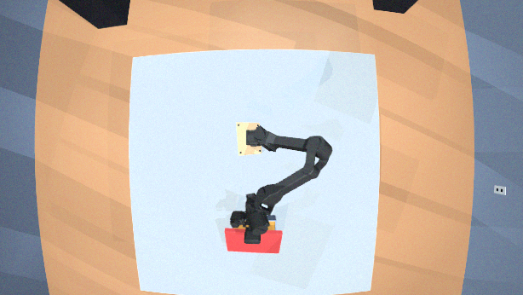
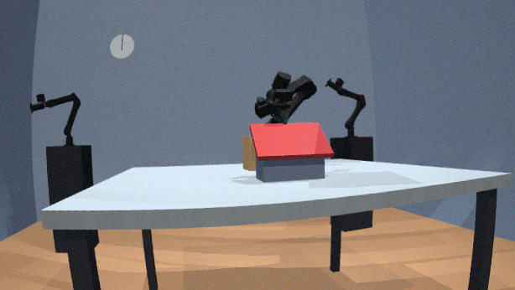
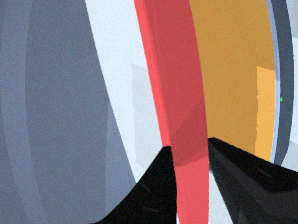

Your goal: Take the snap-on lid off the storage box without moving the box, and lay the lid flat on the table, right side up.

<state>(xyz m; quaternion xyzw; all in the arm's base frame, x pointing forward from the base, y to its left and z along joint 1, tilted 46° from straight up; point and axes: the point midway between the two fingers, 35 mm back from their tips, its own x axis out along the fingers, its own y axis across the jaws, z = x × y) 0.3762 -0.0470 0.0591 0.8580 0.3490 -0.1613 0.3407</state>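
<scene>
Right now the lid is 70 mm ahead of my gripper tip and 50 mm below it. Also, from my gripper tip: grey-blue storage box 40 mm ahead, 130 mm below.
</scene>
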